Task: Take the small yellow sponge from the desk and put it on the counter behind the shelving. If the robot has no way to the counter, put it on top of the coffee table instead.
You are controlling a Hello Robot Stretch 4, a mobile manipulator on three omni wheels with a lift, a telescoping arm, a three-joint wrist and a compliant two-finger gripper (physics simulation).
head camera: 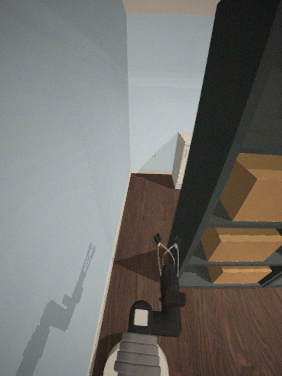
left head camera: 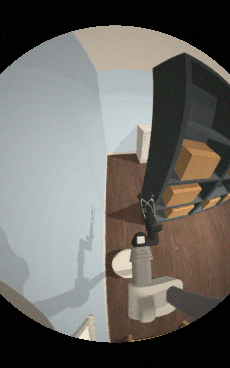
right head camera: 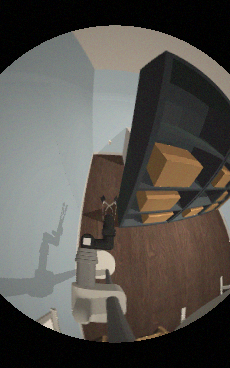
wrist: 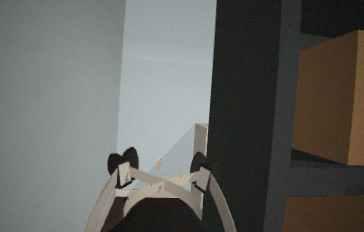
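Where they show: gripper, fingertip midpoint: [head camera: 167, 234] [left head camera: 144, 192] [right head camera: 109, 195] [wrist: 164, 162]; robot's base, origin of the base link: [left head camera: 127, 262] [right head camera: 99, 263].
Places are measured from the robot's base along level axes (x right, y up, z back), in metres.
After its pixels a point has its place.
Observation:
My gripper [head camera: 167, 239] {x 0.090, y 0.991, z -0.482 m} [left head camera: 147, 198] [right head camera: 109, 199] {x 0.090, y 0.991, z -0.482 m} [wrist: 164, 162] {x 0.090, y 0.991, z -0.482 m} is open, with nothing between its fingertips. It hangs over the floor strip between the left wall and the end of the shelving. The tall dark shelving [head camera: 220, 100] {x 0.265, y 1.499, z -0.767 m} [left head camera: 162, 125] {x 0.263, y 1.354, z -0.806 m} [right head camera: 134, 140] {x 0.262, y 1.238, z -0.834 m} [wrist: 245, 100] {x 0.267, y 1.081, z -0.713 m} stands close on the gripper's right, its end panel facing the strip. A white cabinet-like unit [head camera: 180, 160] [left head camera: 143, 145] {x 0.510, y 0.512, z -2.168 m} [wrist: 200, 140] {x 0.459, y 0.732, z -2.393 m} partly shows beyond that panel; its top is mostly hidden, and I cannot tell whether it is the counter. The yellow sponge, the desk and the coffee table are not identifiable in these views.
A pale blue wall [head camera: 60, 125] {x -0.353, y 1.411, z -0.620 m} [left head camera: 50, 150] {x -0.344, y 1.388, z -0.412 m} [right head camera: 40, 150] {x -0.351, y 1.281, z -0.562 m} runs along the left, bearing the arm's shadow. The far wall [head camera: 165, 110] {x 0.178, y 1.218, z -2.746 m} closes off the passage. Cardboard boxes [head camera: 255, 192] {x 0.481, y 1.161, z -0.614 m} [left head camera: 197, 160] {x 0.549, y 1.178, z -0.617 m} [right head camera: 172, 165] {x 0.526, y 1.191, z -0.616 m} [wrist: 325, 100] {x 0.449, y 1.094, z -0.688 m} fill shelf compartments. The dark wood floor [head camera: 142, 210] {x -0.095, y -0.027, z -1.611 m} continues past the shelving's end.

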